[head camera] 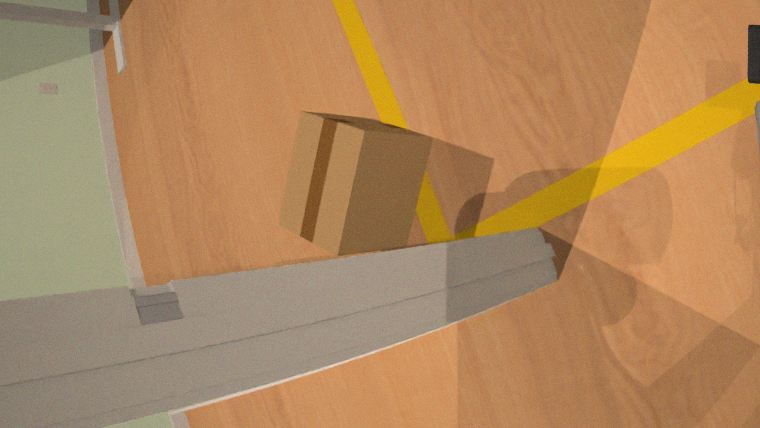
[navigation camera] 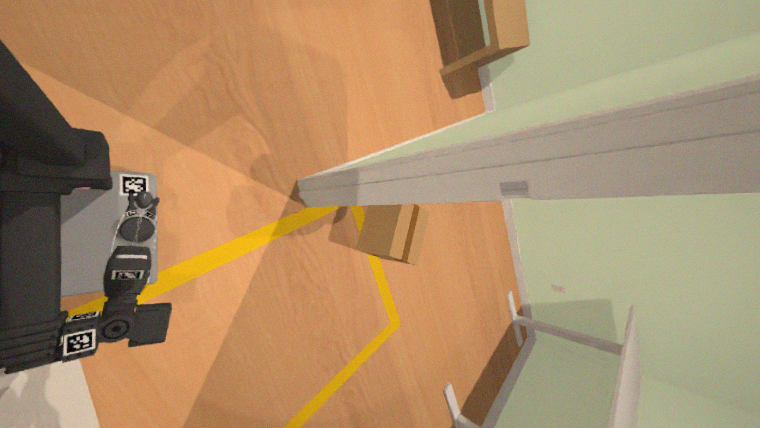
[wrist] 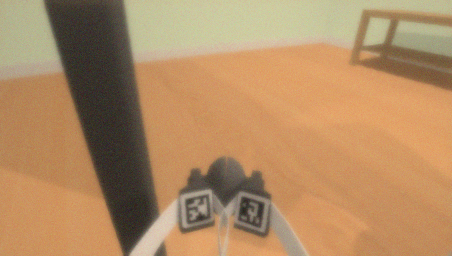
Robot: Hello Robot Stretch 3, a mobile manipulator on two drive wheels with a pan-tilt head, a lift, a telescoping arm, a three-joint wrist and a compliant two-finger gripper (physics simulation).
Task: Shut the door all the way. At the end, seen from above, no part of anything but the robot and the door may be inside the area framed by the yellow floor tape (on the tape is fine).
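Places are measured from the robot's base along level axes (x ahead, y left, z up), in millimetres.
Pixels of known places: gripper, fingertip midpoint: (navigation camera: 145, 192); robot's base, origin of the base link: (navigation camera: 136, 227).
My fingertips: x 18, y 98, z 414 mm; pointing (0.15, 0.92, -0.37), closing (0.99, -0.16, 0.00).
Observation:
Ahead of a thing's pixels: the offset from my fingertips to its top centre. "spot": to the spot under its first point. Level surfaces: height alone.
A brown cardboard box {1063 mm ahead, 161 mm right, 135 mm down} (head camera: 388, 191) (navigation camera: 380, 231) stands beside the end of a grey jamb {spot: 555 mm ahead, 45 mm left, 369 mm up} (head camera: 319, 319) (navigation camera: 452, 170). It covers part of the yellow floor tape (head camera: 648, 148) (navigation camera: 212, 256), and its lower corner reaches past the tape into the framed area. My gripper (navigation camera: 142, 199) (wrist: 226, 176) is shut and empty, folded over my base at the left of the navigation view, well away from the box. A pale surface (navigation camera: 47, 393) shows at the lower left of the navigation view; I cannot tell whether it is the door. The door cannot be made out for certain.
A wooden bench {36 mm up} (navigation camera: 510, 26) (wrist: 362, 37) stands by the wall beyond the jamb. A white table (navigation camera: 569, 333) stands by the wall on the box's side. My dark mast (wrist: 100, 110) crosses the wrist view at the left.

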